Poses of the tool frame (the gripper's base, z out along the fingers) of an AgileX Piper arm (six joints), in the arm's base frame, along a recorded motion.
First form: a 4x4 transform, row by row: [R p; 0 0 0 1], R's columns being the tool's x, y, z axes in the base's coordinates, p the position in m. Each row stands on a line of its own.
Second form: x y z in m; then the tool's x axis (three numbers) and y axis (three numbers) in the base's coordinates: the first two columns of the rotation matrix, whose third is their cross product. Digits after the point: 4 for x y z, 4 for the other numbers. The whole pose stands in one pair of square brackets.
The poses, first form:
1:
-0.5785 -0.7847 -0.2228 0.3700
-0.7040 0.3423 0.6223 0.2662
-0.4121 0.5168 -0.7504 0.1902
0 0 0 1
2:
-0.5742 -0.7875 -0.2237 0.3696
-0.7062 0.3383 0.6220 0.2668
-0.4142 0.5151 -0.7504 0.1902
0 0 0 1
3:
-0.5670 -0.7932 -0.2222 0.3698
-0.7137 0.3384 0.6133 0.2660
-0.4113 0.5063 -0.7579 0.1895
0 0 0 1
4:
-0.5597 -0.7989 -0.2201 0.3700
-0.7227 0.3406 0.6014 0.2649
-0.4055 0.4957 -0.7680 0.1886
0 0 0 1
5:
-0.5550 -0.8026 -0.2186 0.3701
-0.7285 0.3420 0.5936 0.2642
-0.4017 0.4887 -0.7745 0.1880
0 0 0 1
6:
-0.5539 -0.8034 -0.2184 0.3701
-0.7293 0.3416 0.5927 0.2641
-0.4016 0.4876 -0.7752 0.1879
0 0 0 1
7:
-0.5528 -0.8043 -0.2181 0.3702
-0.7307 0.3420 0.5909 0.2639
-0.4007 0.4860 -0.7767 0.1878
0 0 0 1
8:
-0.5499 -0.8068 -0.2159 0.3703
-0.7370 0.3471 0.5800 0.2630
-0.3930 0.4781 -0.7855 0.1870
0 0 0 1
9:
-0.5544 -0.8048 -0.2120 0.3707
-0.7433 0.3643 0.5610 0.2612
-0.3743 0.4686 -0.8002 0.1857
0 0 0 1
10:
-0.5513 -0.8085 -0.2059 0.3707
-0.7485 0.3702 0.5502 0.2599
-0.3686 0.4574 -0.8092 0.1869
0 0 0 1
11:
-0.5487 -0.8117 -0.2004 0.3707
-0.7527 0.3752 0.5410 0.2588
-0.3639 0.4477 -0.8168 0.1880
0 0 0 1
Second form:
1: [0.3700 0.2662 0.1902 -0.5785 -0.7040 -0.4121 -0.7847 0.3423 0.5168]
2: [0.3696 0.2668 0.1902 -0.5742 -0.7062 -0.4142 -0.7875 0.3383 0.5151]
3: [0.3698 0.2660 0.1895 -0.5670 -0.7137 -0.4113 -0.7932 0.3384 0.5063]
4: [0.3700 0.2649 0.1886 -0.5597 -0.7227 -0.4055 -0.7989 0.3406 0.4957]
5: [0.3701 0.2642 0.1880 -0.5550 -0.7285 -0.4017 -0.8026 0.3420 0.4887]
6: [0.3701 0.2641 0.1879 -0.5539 -0.7293 -0.4016 -0.8034 0.3416 0.4876]
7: [0.3702 0.2639 0.1878 -0.5528 -0.7307 -0.4007 -0.8043 0.3420 0.4860]
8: [0.3703 0.2630 0.1870 -0.5499 -0.7370 -0.3930 -0.8068 0.3471 0.4781]
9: [0.3707 0.2612 0.1857 -0.5544 -0.7433 -0.3743 -0.8048 0.3643 0.4686]
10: [0.3707 0.2599 0.1869 -0.5513 -0.7485 -0.3686 -0.8085 0.3702 0.4574]
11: [0.3707 0.2588 0.1880 -0.5487 -0.7527 -0.3639 -0.8117 0.3752 0.4477]
